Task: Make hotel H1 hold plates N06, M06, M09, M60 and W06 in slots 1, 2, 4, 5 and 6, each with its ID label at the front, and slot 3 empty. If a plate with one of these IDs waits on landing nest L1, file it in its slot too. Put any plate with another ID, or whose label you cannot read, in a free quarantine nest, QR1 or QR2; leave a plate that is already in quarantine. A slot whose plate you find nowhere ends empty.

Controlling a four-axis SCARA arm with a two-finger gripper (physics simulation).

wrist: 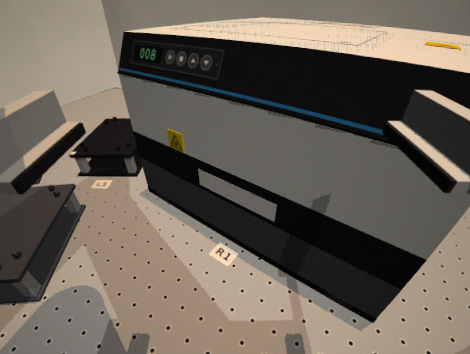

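Note:
My gripper (234, 108) is open, its two fingers wide apart at the left and right sides of the wrist view, with no plate between them. Landing nest L1 (106, 139) is a black raised plate on short posts at the left, behind its L1 label (101, 184). Its visible top bears small pins and no plate; its right end is hidden behind the instrument. Hotel H1, its plates, and the labels QR1 and QR2 do not show in this view.
A large grey and black instrument (260, 135) with display 008 and a pale front opening (237, 195) fills the middle and right. Its R1 label (223, 254) lies in front. Another dark nest (35, 220) stands at the lower left, partly cut off, its label unseen.

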